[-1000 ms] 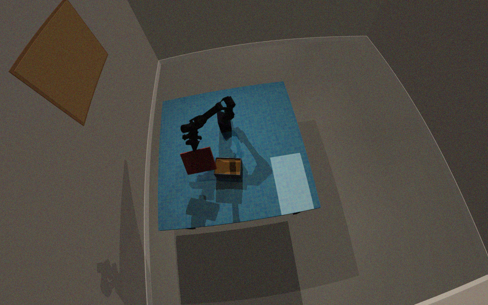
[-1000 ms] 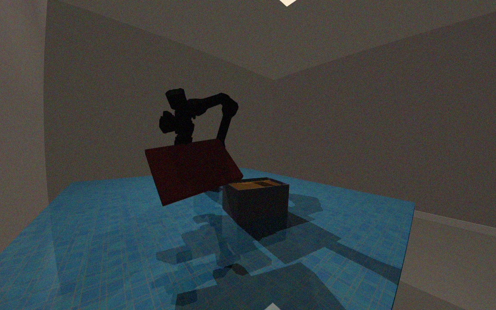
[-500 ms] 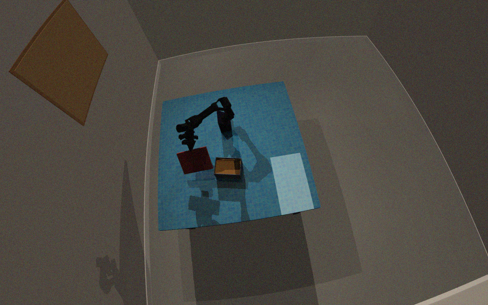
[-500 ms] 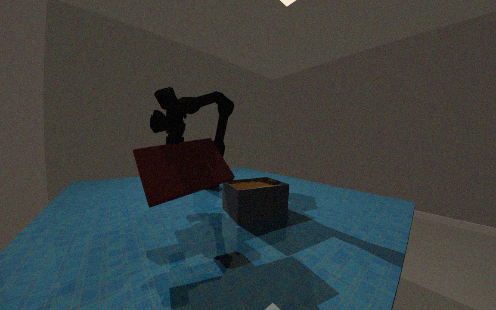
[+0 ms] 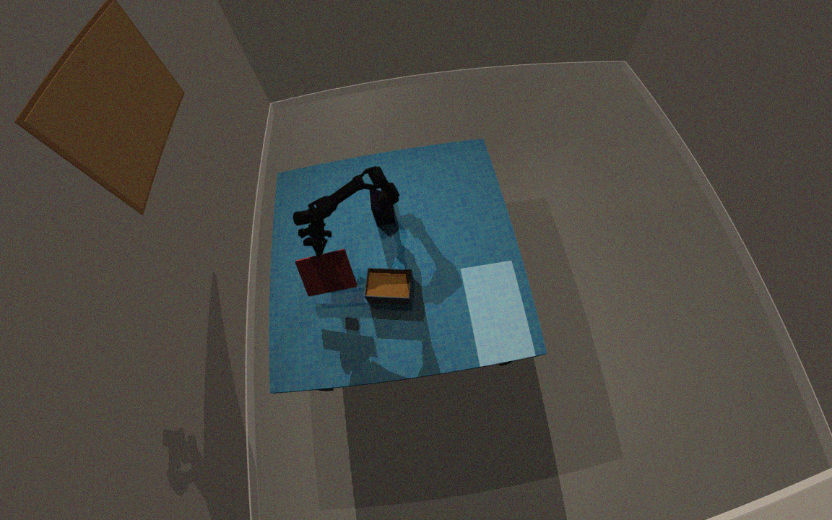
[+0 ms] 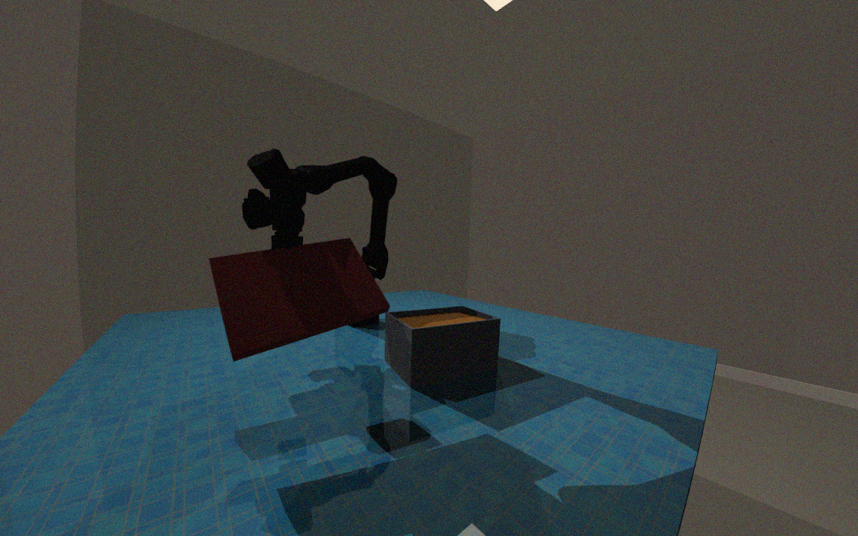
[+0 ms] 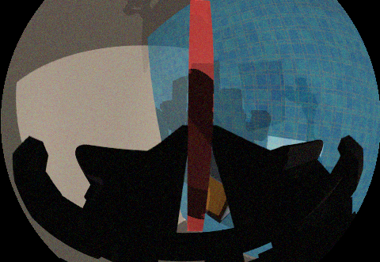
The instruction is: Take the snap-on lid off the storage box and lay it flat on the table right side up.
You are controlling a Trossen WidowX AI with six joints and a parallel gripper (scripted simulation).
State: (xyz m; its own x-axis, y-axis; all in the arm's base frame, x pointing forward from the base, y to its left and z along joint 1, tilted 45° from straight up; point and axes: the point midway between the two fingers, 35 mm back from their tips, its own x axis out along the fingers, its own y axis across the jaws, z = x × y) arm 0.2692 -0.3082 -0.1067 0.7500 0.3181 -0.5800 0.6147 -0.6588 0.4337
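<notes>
Now: the red lid 6 cm ahead of my gripper tip, 1 cm to the left of it and 5 cm below it. From my gripper tip the other things lie so: storage box (13 cm ahead, 27 cm to the left, 18 cm below).
</notes>
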